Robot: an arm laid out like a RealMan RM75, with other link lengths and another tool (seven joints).
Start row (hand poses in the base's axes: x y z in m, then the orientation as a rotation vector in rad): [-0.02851, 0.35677, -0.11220, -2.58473, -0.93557, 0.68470]
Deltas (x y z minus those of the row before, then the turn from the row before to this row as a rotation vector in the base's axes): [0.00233, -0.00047, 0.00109, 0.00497, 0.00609, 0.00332]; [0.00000, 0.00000, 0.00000, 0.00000, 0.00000, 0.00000]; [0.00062, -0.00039, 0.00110, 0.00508, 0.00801, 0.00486]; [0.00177, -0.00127, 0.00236, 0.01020, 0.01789, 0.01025]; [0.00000, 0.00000, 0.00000, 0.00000, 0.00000, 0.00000]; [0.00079, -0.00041, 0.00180, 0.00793, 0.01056, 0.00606]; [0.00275, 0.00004, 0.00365, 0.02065, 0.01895, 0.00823]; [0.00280, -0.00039, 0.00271, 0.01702, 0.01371, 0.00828]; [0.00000, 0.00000, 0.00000, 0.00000, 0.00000, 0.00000]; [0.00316, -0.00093, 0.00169, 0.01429, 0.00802, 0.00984]
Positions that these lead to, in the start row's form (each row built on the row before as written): [-0.02618, 0.35630, -0.11111, -2.57591, -0.93873, 0.68988]; [-0.02618, 0.35630, -0.11111, -2.57591, -0.93873, 0.68988]; [-0.02556, 0.35591, -0.11001, -2.56540, -0.94336, 0.69772]; [-0.02379, 0.35464, -0.10765, -2.54300, -0.95262, 0.71566]; [-0.02379, 0.35464, -0.10765, -2.54300, -0.95262, 0.71566]; [-0.02300, 0.35423, -0.10585, -2.52807, -0.95824, 0.72491]; [-0.02025, 0.35427, -0.10220, -2.49649, -0.96544, 0.73631]; [-0.01745, 0.35388, -0.09949, -2.47111, -0.97381, 0.74373]; [-0.01745, 0.35388, -0.09949, -2.47111, -0.97381, 0.74373]; [-0.01429, 0.35295, -0.09780, -2.45097, -0.98570, 0.74671]
